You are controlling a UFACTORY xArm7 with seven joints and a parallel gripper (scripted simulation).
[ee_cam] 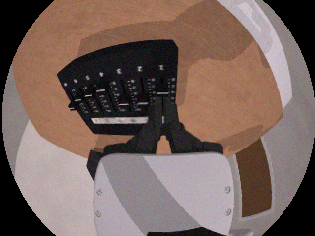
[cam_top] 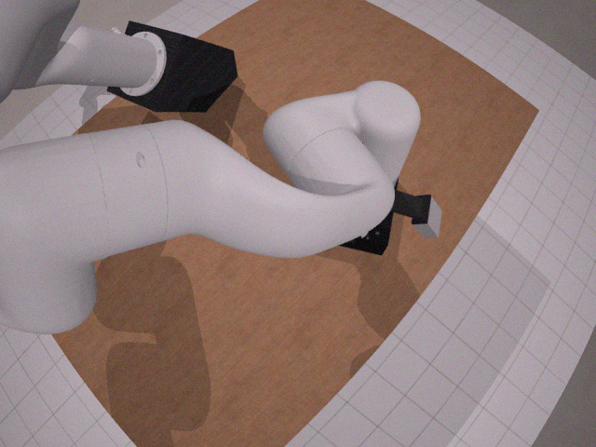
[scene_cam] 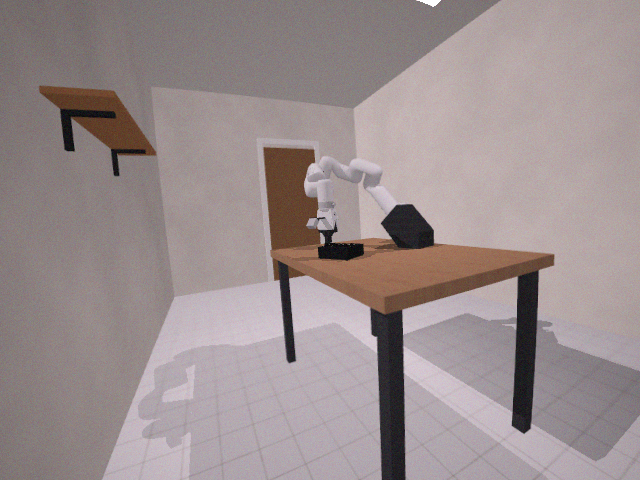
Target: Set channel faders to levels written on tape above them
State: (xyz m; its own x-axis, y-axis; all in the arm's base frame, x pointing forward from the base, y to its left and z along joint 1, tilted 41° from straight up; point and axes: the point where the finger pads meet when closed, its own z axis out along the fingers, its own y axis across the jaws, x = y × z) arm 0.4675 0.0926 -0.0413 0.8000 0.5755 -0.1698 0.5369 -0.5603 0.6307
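The fader is 20 mm ahead of my hand, 10 mm to the left of it and 10 mm below it. From my hand the other things lie so: master fader cap: 70 mm behind, 120 mm to the left, 10 mm below; channel fader cap: 20 mm behind, 40 mm to the left, 10 mm below.
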